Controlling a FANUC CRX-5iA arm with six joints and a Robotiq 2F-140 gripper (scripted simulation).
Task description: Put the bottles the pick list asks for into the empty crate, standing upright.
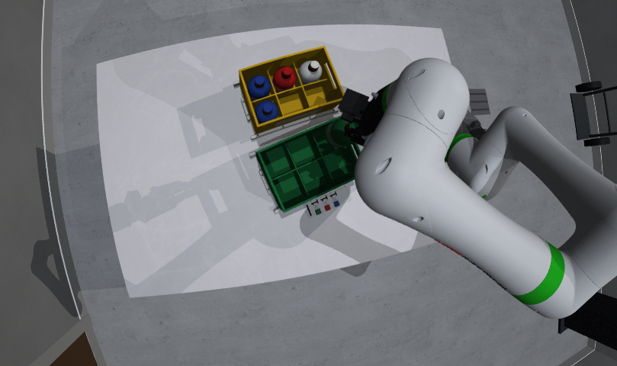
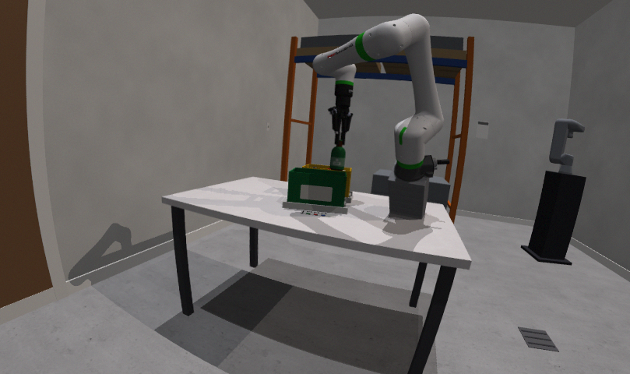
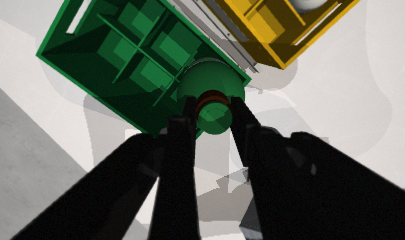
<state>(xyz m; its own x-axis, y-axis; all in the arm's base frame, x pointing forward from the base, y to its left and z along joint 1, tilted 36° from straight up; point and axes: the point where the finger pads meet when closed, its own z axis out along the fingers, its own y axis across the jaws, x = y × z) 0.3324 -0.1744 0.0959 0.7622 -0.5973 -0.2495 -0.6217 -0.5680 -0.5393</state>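
My gripper is now 80 mm above the green-label bottle. Round my hand: yellow crate 90 mm ahead, 180 mm to the right, 270 mm below; then white bottle 10 mm ahead, 230 mm to the right, 260 mm below; then green crate 80 mm ahead, 60 mm to the left, 270 mm below.
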